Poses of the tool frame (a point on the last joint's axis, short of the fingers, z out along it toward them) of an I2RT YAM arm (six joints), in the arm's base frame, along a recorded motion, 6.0 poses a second.
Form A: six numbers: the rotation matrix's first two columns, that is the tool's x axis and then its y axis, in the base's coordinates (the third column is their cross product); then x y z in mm.
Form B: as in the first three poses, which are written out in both.
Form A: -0.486 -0.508 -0.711 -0.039 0.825 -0.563 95 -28 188
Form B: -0.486 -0.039 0.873 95; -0.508 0.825 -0.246 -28; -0.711 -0.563 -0.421 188; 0 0 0 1
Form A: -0.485 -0.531 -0.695 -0.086 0.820 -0.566 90 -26 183
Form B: -0.485 -0.086 0.870 90; -0.531 0.820 -0.215 -26; -0.695 -0.566 -0.443 183; 0 0 0 1
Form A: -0.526 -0.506 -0.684 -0.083 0.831 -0.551 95 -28 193
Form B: -0.526 -0.083 0.847 95; -0.506 0.831 -0.233 -28; -0.684 -0.551 -0.479 193; 0 0 0 1
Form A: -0.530 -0.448 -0.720 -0.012 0.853 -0.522 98 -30 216
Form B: -0.530 -0.012 0.848 98; -0.448 0.853 -0.268 -30; -0.720 -0.522 -0.457 216; 0 0 0 1
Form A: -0.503 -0.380 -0.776 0.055 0.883 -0.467 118 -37 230
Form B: -0.503 0.055 0.863 118; -0.380 0.883 -0.278 -37; -0.776 -0.467 -0.423 230; 0 0 0 1
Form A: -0.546 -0.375 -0.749 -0.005 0.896 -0.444 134 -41 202
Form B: -0.546 -0.005 0.838 134; -0.375 0.896 -0.239 -41; -0.749 -0.444 -0.491 202; 0 0 0 1
